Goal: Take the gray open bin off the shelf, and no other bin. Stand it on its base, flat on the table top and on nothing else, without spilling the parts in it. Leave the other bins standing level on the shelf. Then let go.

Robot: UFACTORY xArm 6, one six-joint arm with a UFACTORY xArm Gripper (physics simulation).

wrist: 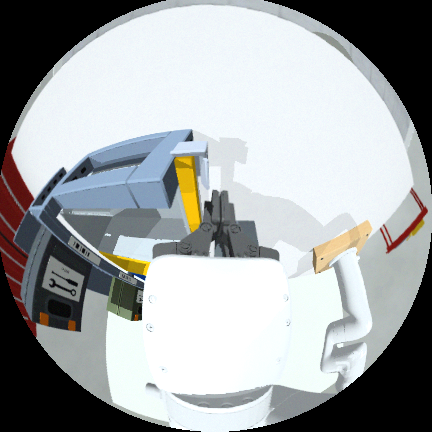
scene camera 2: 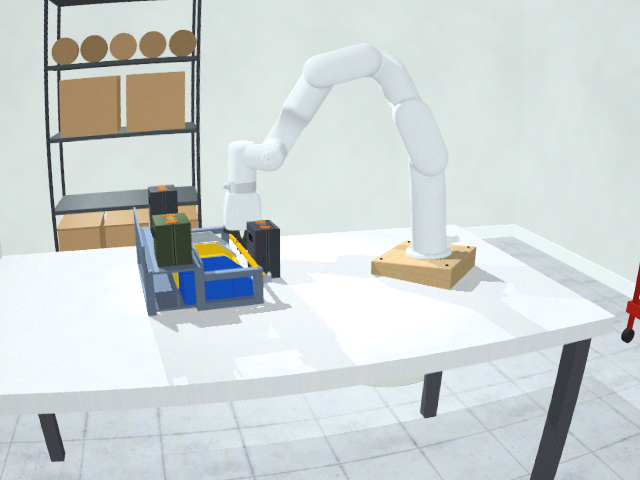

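Where they show: gripper, fingertip midpoint: (wrist: 217, 198); arm's base at its link origin: (wrist: 342, 256) (scene camera 2: 429, 252).
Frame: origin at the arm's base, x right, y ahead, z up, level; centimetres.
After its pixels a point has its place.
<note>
The gray open bin (scene camera 2: 209, 238) @(x 32.1, y 51.0, z 1.5 cm) (wrist: 125, 225) @(x 23.4, y 58.6, z -1.9 cm) sits at the back end of the blue-gray shelf (scene camera 2: 200, 289) @(x -1.6, y 63.2, z 0.5 cm) (wrist: 150, 182) @(x 34.5, y 45.3, z 3.8 cm), partly hidden by the shelf frame and the arm; its parts cannot be made out. The yellow bin (scene camera 2: 217, 250) @(x 21.0, y 52.0, z 1.4 cm) (wrist: 125, 262) @(x 14.1, y 64.9, z 1.8 cm) and the blue bin (scene camera 2: 222, 276) @(x -2.2, y 58.1, z 3.0 cm) are beside it on the shelf, the blue one nearest scene camera 2. My gripper (scene camera 2: 239, 238) (wrist: 217, 198) @(x 27.3, y 42.9, z -2.3 cm) is shut and empty, pointing down at the shelf's front side, close beside the yellow bar (scene camera 2: 250, 256) @(x 11.4, y 46.4, z 1.9 cm) (wrist: 187, 192) @(x 32.0, y 44.5, z 1.8 cm). The fingertips are partly hidden in the scene view.
A black case (scene camera 2: 266, 249) @(x 11.2, y 42.1, z 3.2 cm) stands on the table (scene camera 2: 413, 330) @(x -29.9, y 26.1, z -4.7 cm) in front of the shelf, near the gripper. A green case (scene camera 2: 173, 240) @(x 1.7, y 67.9, z 11.4 cm) (wrist: 125, 299) @(x 11.2, y 65.0, z 10.3 cm) and another black case (scene camera 2: 162, 199) @(x 25.3, y 65.3, z 15.4 cm) (wrist: 60, 287) @(x 29.4, y 60.8, z 11.6 cm) stand on the shelf's rear upper part. The arm's wooden base (scene camera 2: 408, 268) @(x -5.2, y 10.5, z -1.2 cm) (wrist: 342, 245) @(x 8.8, y 8.0, z -1.2 cm) is to the right.
</note>
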